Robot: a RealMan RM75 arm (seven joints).
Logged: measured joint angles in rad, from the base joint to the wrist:
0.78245, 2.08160, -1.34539, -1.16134, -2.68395, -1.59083, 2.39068
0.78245, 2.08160, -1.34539, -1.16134, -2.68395, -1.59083, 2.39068
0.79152, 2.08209, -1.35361, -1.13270, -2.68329, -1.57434, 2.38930
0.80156, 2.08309, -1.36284, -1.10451, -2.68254, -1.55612, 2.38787
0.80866, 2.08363, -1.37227, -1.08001, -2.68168, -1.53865, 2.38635
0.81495, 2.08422, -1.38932, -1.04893, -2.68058, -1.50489, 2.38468
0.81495, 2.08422, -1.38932, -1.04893, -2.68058, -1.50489, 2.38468
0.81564, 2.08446, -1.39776, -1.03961, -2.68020, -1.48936, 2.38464
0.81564, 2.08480, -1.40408, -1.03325, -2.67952, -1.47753, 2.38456
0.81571, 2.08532, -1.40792, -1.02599, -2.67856, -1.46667, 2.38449
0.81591, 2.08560, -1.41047, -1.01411, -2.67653, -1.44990, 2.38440
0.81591, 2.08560, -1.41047, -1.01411, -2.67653, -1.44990, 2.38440
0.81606, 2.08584, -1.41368, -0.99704, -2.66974, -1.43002, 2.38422
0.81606, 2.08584, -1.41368, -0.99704, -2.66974, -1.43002, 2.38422
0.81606, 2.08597, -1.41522, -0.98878, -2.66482, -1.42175, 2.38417
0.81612, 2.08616, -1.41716, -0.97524, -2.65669, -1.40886, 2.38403
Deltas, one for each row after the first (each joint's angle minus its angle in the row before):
0.00000, 0.00000, 0.00000, 0.00000, 0.00000, 0.00000, 0.00000
0.00907, 0.00049, -0.00822, 0.02864, 0.00066, 0.01649, -0.00138
0.01004, 0.00100, -0.00923, 0.02819, 0.00075, 0.01822, -0.00143
0.00710, 0.00054, -0.00943, 0.02450, 0.00086, 0.01747, -0.00152
0.00629, 0.00059, -0.01705, 0.03108, 0.00110, 0.03376, -0.00167
0.00000, 0.00000, 0.00000, 0.00000, 0.00000, 0.00000, 0.00000
0.00069, 0.00024, -0.00844, 0.00932, 0.00038, 0.01553, -0.00004
0.00000, 0.00034, -0.00632, 0.00636, 0.00068, 0.01183, -0.00008
0.00007, 0.00052, -0.00384, 0.00726, 0.00096, 0.01086, -0.00007
0.00020, 0.00028, -0.00255, 0.01188, 0.00203, 0.01677, -0.00009
0.00000, 0.00000, 0.00000, 0.00000, 0.00000, 0.00000, 0.00000
0.00015, 0.00024, -0.00321, 0.01707, 0.00679, 0.01988, -0.00018
0.00000, 0.00000, 0.00000, 0.00000, 0.00000, 0.00000, 0.00000
0.00000, 0.00013, -0.00154, 0.00826, 0.00492, 0.00827, -0.00005
0.00006, 0.00019, -0.00194, 0.01354, 0.00813, 0.01289, -0.00014

